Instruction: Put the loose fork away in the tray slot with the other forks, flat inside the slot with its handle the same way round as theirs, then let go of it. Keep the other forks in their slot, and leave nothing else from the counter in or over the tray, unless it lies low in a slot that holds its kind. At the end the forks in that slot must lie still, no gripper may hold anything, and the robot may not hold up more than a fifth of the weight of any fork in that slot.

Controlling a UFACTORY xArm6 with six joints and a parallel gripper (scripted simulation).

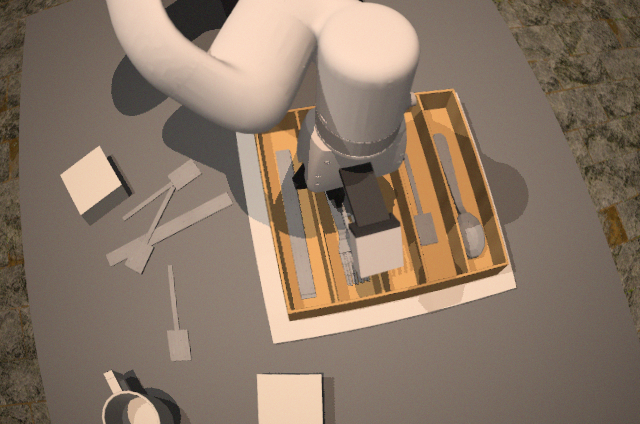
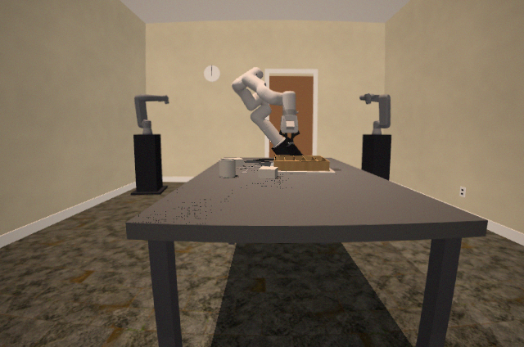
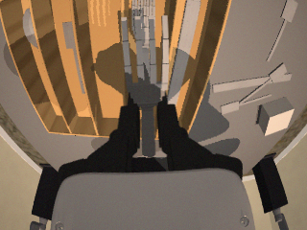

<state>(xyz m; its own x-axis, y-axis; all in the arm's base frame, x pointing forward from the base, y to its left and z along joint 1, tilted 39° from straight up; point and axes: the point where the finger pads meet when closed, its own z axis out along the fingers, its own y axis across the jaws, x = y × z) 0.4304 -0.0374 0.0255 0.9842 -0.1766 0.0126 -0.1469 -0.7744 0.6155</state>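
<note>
Right now my hand is 11 cm above the tray, 7 cm to the right of it and 1 cm past it. The rest, counted from my hand: mug: 36 cm to the right, 15 cm ahead, 13 cm below.
</note>
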